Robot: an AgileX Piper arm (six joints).
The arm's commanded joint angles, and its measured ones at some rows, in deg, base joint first. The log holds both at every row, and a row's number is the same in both.
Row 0, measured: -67.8 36.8 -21.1 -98.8 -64.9 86.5
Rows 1 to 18, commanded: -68.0 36.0 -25.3 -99.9 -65.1 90.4; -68.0 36.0 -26.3 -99.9 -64.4 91.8; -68.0 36.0 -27.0 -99.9 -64.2 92.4; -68.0 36.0 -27.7 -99.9 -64.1 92.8; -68.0 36.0 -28.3 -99.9 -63.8 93.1; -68.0 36.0 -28.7 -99.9 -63.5 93.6; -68.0 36.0 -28.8 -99.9 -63.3 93.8; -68.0 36.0 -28.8 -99.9 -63.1 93.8; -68.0 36.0 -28.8 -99.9 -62.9 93.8; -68.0 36.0 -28.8 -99.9 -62.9 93.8; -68.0 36.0 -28.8 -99.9 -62.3 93.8; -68.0 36.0 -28.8 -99.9 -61.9 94.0; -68.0 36.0 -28.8 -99.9 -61.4 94.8; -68.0 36.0 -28.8 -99.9 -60.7 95.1; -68.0 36.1 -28.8 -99.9 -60.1 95.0; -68.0 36.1 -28.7 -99.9 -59.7 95.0; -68.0 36.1 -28.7 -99.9 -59.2 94.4; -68.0 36.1 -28.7 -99.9 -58.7 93.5
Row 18, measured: -67.8 36.8 -28.0 -98.8 -60.6 94.6
